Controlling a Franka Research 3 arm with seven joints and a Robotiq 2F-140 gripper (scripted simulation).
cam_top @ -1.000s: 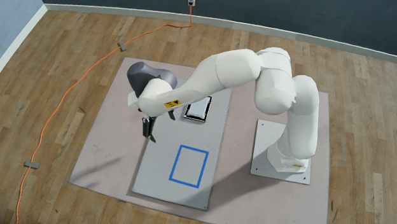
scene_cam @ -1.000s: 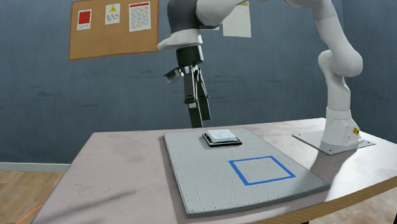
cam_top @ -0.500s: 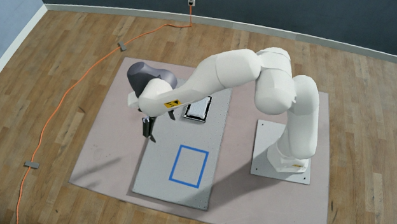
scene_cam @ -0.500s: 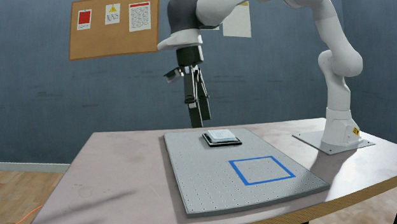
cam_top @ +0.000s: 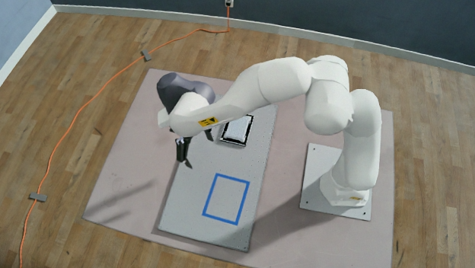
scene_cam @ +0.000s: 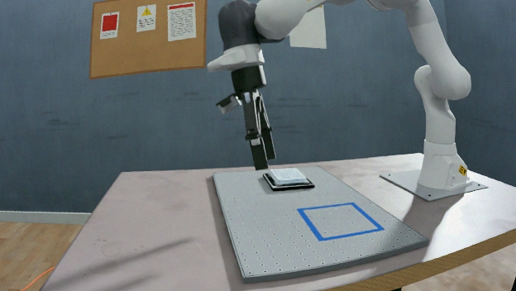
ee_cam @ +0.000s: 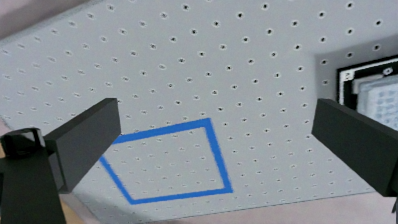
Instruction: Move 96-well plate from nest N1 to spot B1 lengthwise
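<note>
Right now my hand is 20 cm to the left of the 96-well plate, 10 cm past it and 10 cm above it. The rest, counted from my hand: black plate nest N1 (20 cm to the right, 11 cm below, 10 cm behind).
</note>
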